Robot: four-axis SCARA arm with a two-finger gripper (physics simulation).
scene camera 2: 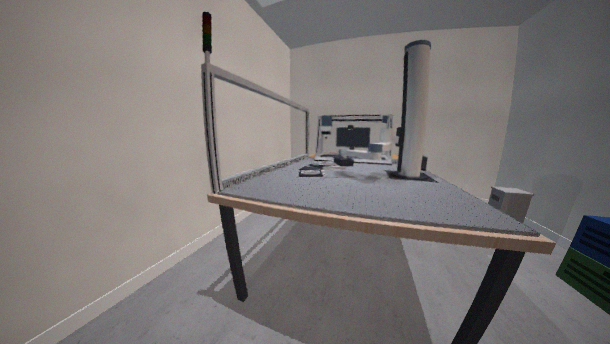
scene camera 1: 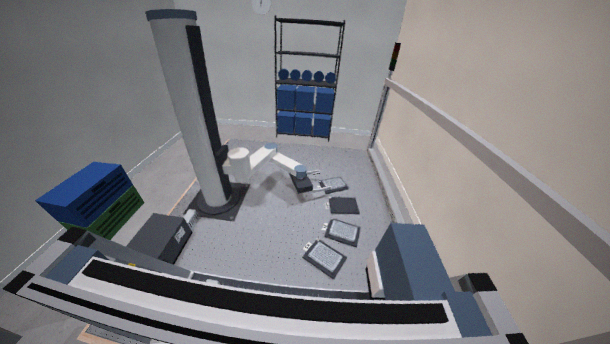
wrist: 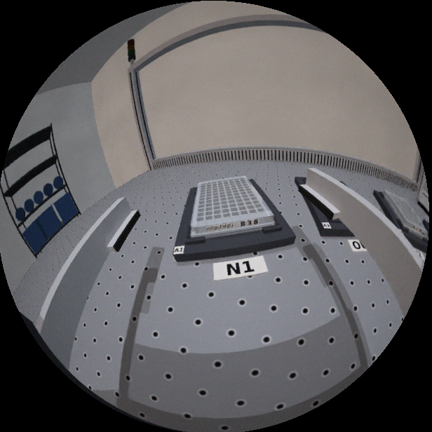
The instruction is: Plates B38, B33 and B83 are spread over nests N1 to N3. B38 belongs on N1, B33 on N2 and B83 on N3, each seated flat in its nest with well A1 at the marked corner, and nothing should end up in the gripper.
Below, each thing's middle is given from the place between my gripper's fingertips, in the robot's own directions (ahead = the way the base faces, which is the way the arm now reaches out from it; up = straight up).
Labels:
Now: hand 7 cm short of the nest N1 (wrist: 235, 244), 6 cm above it and 2 cm to the right of it.

